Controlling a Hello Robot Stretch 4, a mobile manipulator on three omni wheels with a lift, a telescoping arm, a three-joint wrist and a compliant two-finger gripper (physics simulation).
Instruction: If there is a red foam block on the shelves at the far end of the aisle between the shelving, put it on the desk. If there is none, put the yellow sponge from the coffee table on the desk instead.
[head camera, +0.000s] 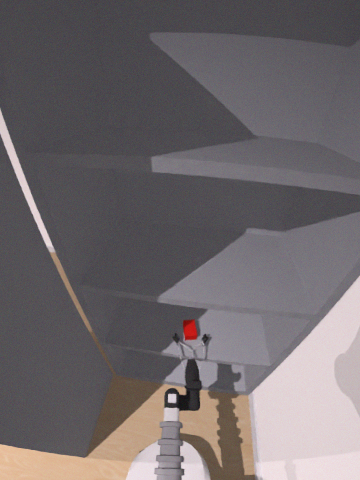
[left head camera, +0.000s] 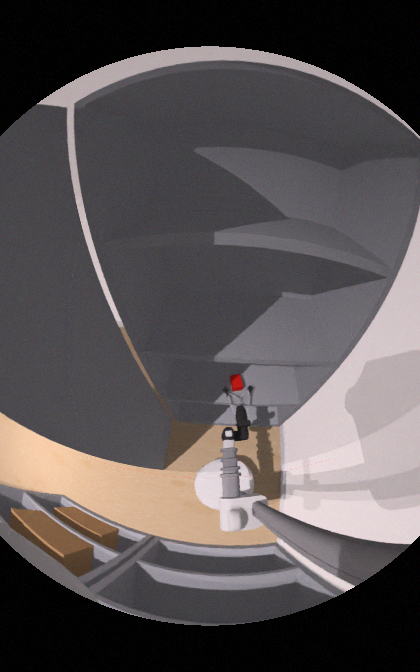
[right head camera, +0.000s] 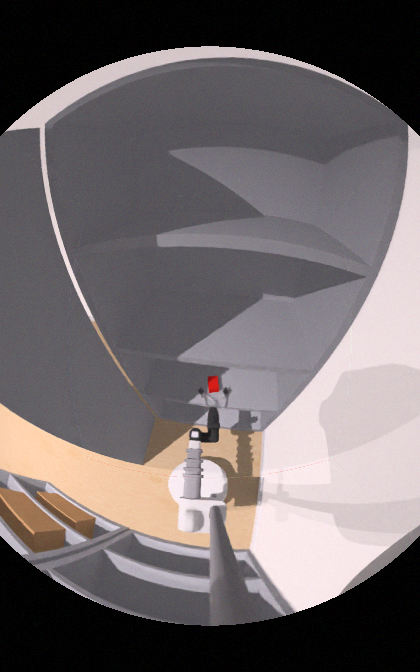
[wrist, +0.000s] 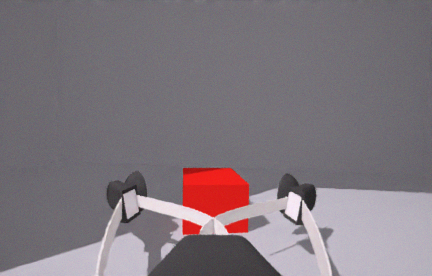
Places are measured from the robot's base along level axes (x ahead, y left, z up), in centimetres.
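Pixels of known places: gripper, fingertip midpoint: (head camera: 190, 334) (right head camera: 212, 387) (wrist: 212, 188).
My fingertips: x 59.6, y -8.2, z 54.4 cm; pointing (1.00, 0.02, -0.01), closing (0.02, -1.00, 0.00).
Observation:
Behind a point stands the place of what it marks.
A red foam block (head camera: 190, 329) {x 61.8, y -8.3, z 55.1 cm} (left head camera: 236, 382) (right head camera: 213, 383) {x 61.8, y -8.5, z 55.1 cm} (wrist: 215, 195) {x 58.4, y -8.5, z 54.1 cm} sits upright on a low grey shelf board (head camera: 240, 322) {x 69.0, y -37.4, z 50.6 cm} (wrist: 350, 230) {x 59.7, y -21.6, z 50.6 cm} of the shelving unit. My gripper (head camera: 191, 338) {x 59.6, y -8.2, z 54.4 cm} (left head camera: 238, 390) (right head camera: 214, 391) {x 59.6, y -8.2, z 54.4 cm} (wrist: 212, 188) {x 59.6, y -8.2, z 54.4 cm} is open, with its fingertips well apart. In the wrist view one fingertip is to the left and one to the right of the block, with space on both sides. The block's near part looks close to level with the fingertips; the exact depth is hard to tell. Neither the desk nor the yellow sponge shows.
Higher shelf boards (head camera: 250, 174) {x 48.9, y -14.0, z 140.1 cm} (left head camera: 280, 244) (right head camera: 250, 241) {x 48.7, y -15.2, z 140.9 cm} overhang the arm. A dark panel (head camera: 40, 350) {x 34.3, y 44.3, z 85.6 cm} stands left, a pale wall (head camera: 320, 400) {x 24.2, y -50.4, z 75.5 cm} right. Behind the base, grey shelving (left head camera: 225, 580) (right head camera: 190, 585) {x -64.4, y -0.1, z 50.6 cm} holds brown boxes (left head camera: 55, 540) (right head camera: 30, 520).

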